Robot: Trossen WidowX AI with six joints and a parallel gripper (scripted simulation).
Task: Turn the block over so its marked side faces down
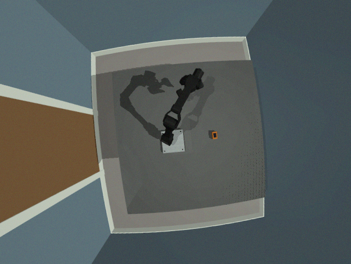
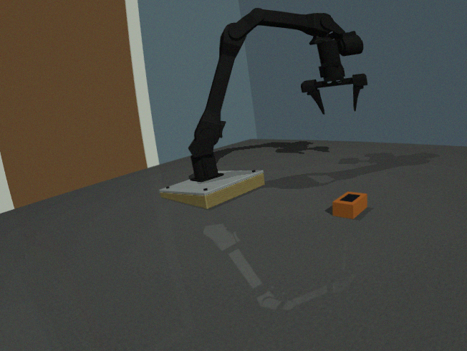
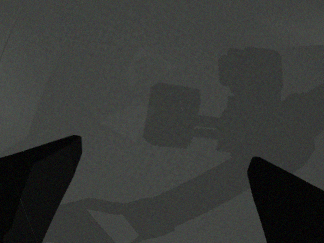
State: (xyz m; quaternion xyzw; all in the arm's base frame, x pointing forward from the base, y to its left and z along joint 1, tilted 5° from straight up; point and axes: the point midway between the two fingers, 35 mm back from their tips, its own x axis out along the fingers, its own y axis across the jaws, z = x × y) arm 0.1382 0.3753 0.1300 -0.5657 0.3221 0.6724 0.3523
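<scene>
Now: gripper tip 260 mm short of the orange block, 310 mm to the left of it and 120 mm above it.
</scene>
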